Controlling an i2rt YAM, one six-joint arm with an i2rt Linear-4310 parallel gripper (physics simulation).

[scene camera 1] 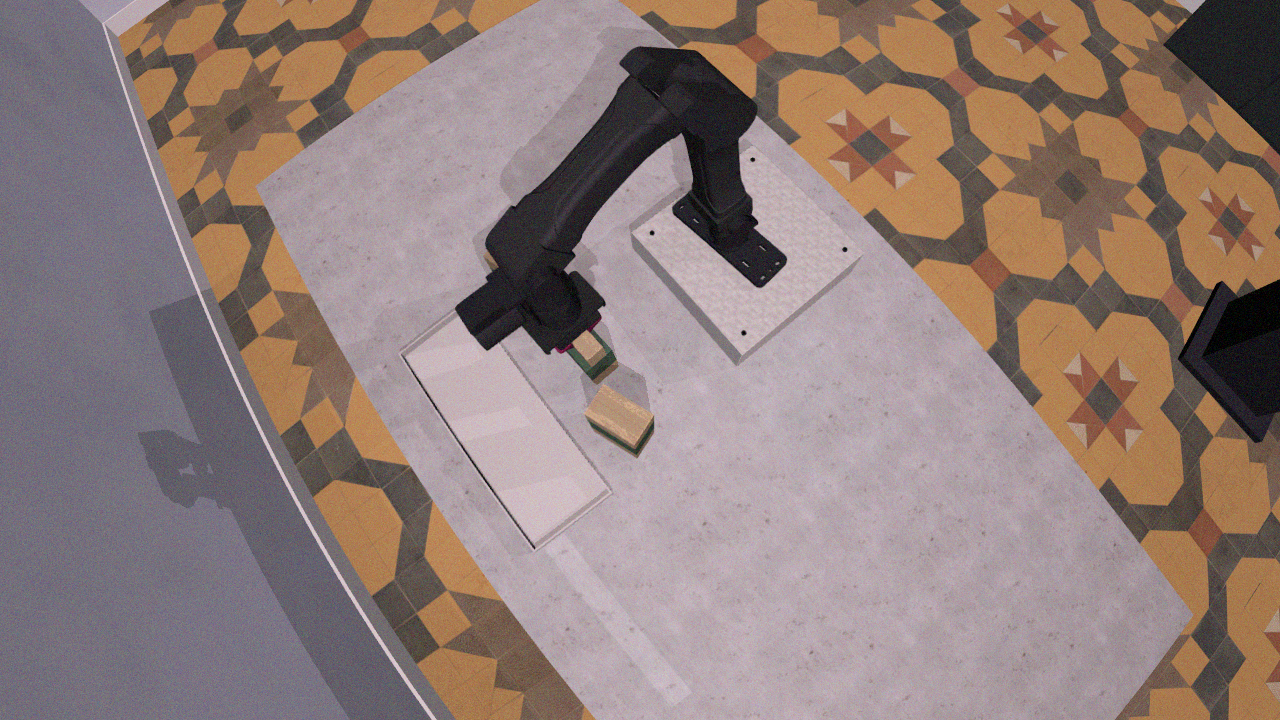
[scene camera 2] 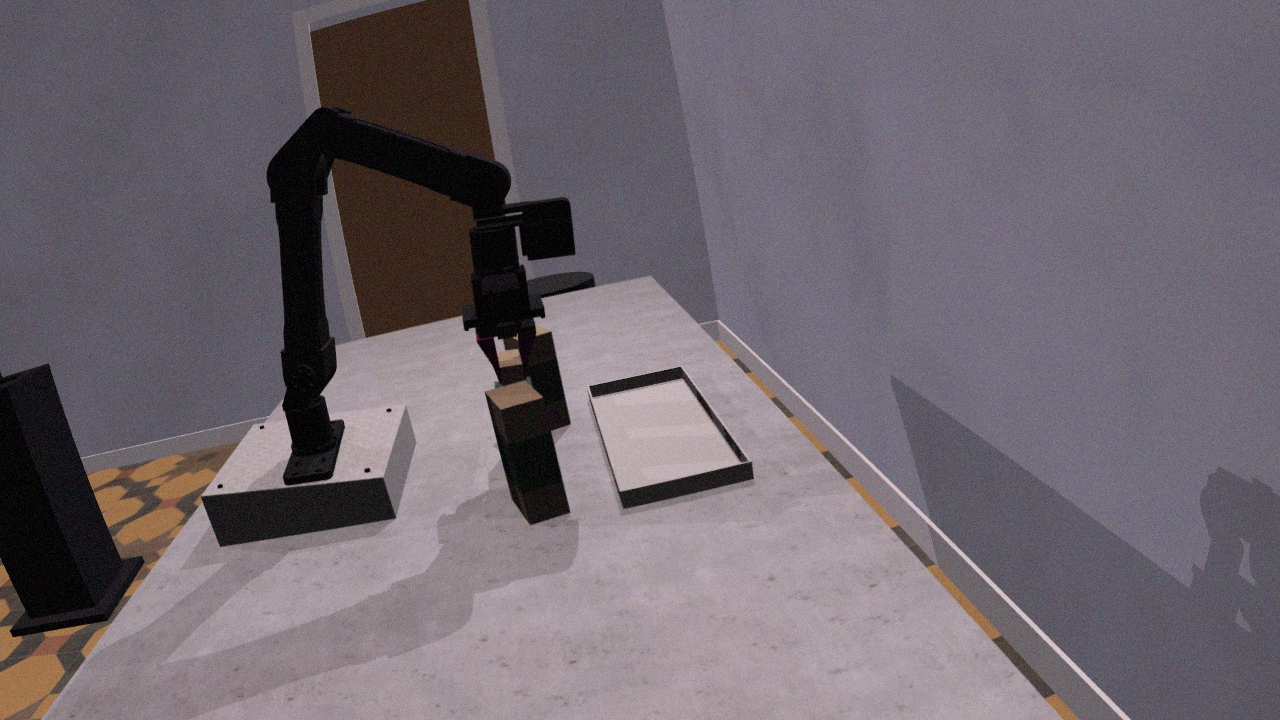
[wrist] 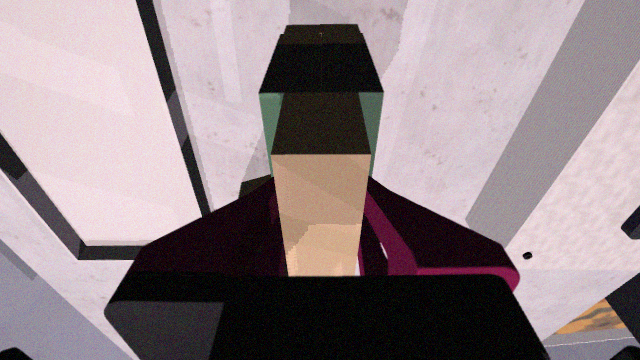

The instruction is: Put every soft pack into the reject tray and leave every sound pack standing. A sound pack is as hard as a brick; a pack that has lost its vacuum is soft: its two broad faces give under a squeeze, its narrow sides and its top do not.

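Places are measured from the arm's base along level axes (x ahead, y left, z up), in centimetres.
Where they show: gripper, fingertip midpoint: (scene camera 1: 578,337) (scene camera 2: 512,380) (wrist: 321,181); arm's base, link origin: (scene camera 1: 728,235) (scene camera 2: 316,453).
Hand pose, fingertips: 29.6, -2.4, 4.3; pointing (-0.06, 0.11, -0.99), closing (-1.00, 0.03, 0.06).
Observation:
Each offset is from my fingertips to the centre of the thing, as dx, dy, dz. Level surfaces: height alone.
My gripper (scene camera 1: 580,333) (scene camera 2: 508,354) (wrist: 321,181) is shut on the middle pack @(-0.1, +0.3, +1.9) (scene camera 1: 590,349) (scene camera 2: 510,360) (wrist: 321,200), pressing its two broad faces. In the wrist view its tan upper part looks pressed in, narrower than the green band. It is upright; its foot is hidden in scene camera 2. The near pack (scene camera 1: 619,414) (scene camera 2: 517,399) stands in front of it. The far pack @(+3.7, +12.7, -4.2) (scene camera 2: 550,385) (wrist: 256,185) stands behind, on the tray side; the arm mostly hides it in scene camera 1. The reject tray @(+17.2, -2.0, -10.1) (scene camera 1: 510,429) (scene camera 2: 689,483) (wrist: 50,125) holds no pack.
The arm's base block (scene camera 1: 805,268) (scene camera 2: 299,514) stands across the packs from the tray. The arm's upper links reach over the far end of the row. A wall runs beyond the table @(dz -11.2) (scene camera 1: 805,537) (scene camera 2: 716,617) on the tray side. A dark stand (scene camera 1: 1244,358) (scene camera 2: 53,501) is off the table.

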